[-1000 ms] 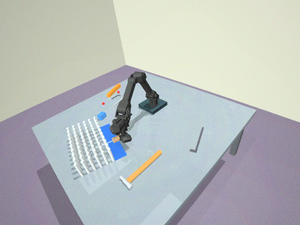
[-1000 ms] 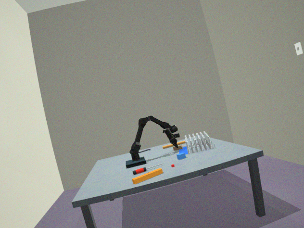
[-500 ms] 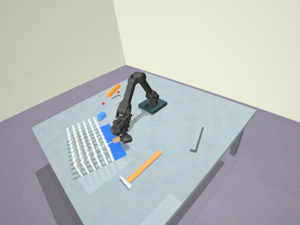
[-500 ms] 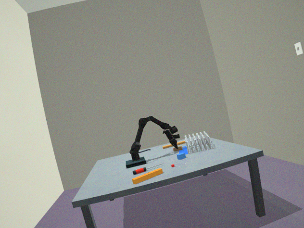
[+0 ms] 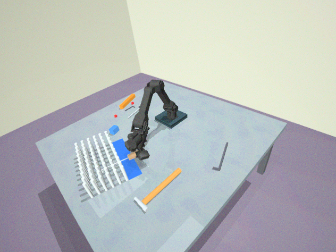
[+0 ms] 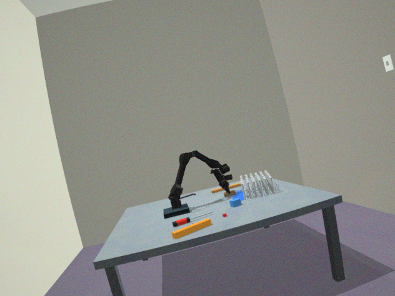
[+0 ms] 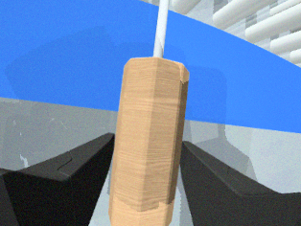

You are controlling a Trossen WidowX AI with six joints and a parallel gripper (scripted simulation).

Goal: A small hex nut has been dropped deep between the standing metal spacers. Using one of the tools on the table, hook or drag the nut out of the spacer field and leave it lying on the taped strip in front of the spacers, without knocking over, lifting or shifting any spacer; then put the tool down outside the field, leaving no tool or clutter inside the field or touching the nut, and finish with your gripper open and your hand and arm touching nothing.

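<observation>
Right now the blue taped strip is 5 cm to the right of my gripper tip, 5 cm ahead of it and 2 cm below it. Also, from my gripper tip: hex key: 53 cm to the right, 28 cm behind, 1 cm below; then thin-rod tool: 10 cm ahead, 2 cm to the right; then blue block: 33 cm to the right, 2 cm behind.
</observation>
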